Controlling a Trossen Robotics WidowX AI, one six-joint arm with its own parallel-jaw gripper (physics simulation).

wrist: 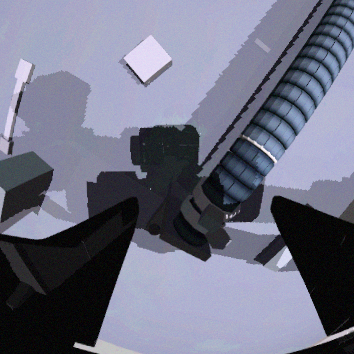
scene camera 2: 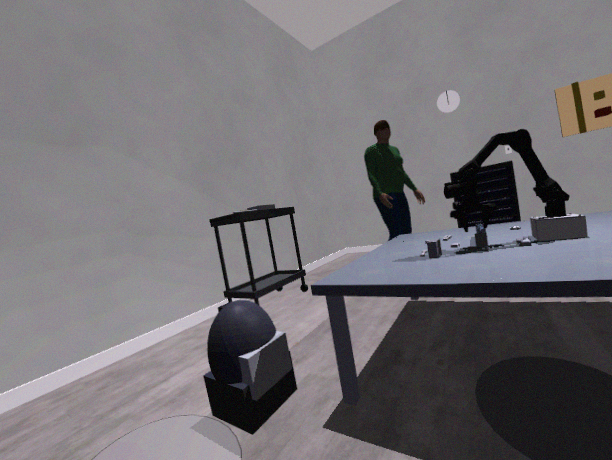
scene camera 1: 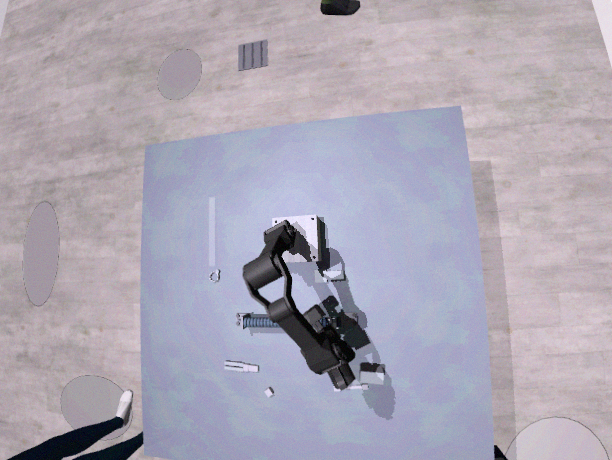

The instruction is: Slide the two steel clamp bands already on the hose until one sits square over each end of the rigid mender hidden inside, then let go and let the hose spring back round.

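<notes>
The blue ribbed hose (wrist: 295,100) (scene camera 1: 260,321) runs from the upper right to the centre in the wrist view. A shaded steel clamp band (wrist: 192,212) with a small screw housing (wrist: 212,218) sits near its end, close to the dark end bracket (wrist: 197,254). I cannot tell whether one or two bands are there. A thin pale ring (wrist: 260,147) circles the hose farther up. My gripper (wrist: 206,203) is open, its fingertips wide apart on either side of the clamp end, with the hose slanting across the gap. The arm hides much of the hose in scene camera 1. The mender is hidden.
A white cube (wrist: 148,59) (scene camera 1: 269,392), a dark-topped block (wrist: 25,175) (scene camera 1: 372,374) and a thin pale bar (wrist: 15,110) lie beyond the hose. A pale tool (scene camera 1: 241,366) and a small ring (scene camera 1: 214,275) lie at the left. The white robot base (scene camera 1: 307,225) stands behind.
</notes>
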